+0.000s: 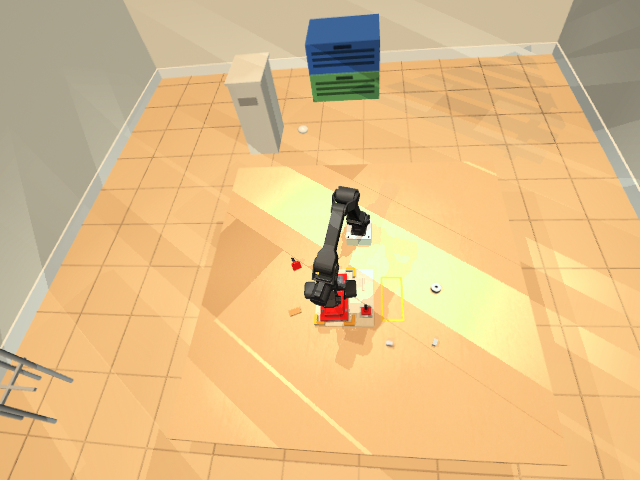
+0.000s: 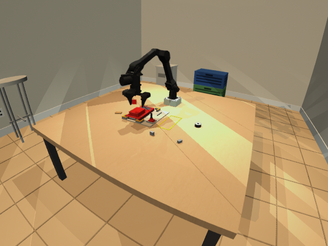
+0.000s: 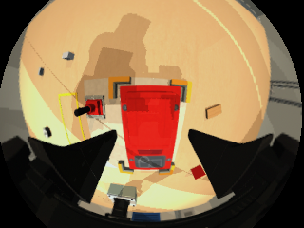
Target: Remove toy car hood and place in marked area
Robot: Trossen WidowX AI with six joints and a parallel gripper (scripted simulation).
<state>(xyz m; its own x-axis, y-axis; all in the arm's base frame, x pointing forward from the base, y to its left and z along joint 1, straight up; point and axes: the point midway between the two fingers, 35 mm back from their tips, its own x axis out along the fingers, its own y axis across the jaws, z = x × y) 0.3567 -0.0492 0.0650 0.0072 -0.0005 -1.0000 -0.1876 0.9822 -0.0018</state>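
The red hood is 40 mm below my gripper tip. Also, from my gripper tip: tan piece: 150 mm to the right, 70 mm below, 40 mm ahead; then black-and-white wheel: 380 mm to the left, 140 mm behind, 70 mm below.
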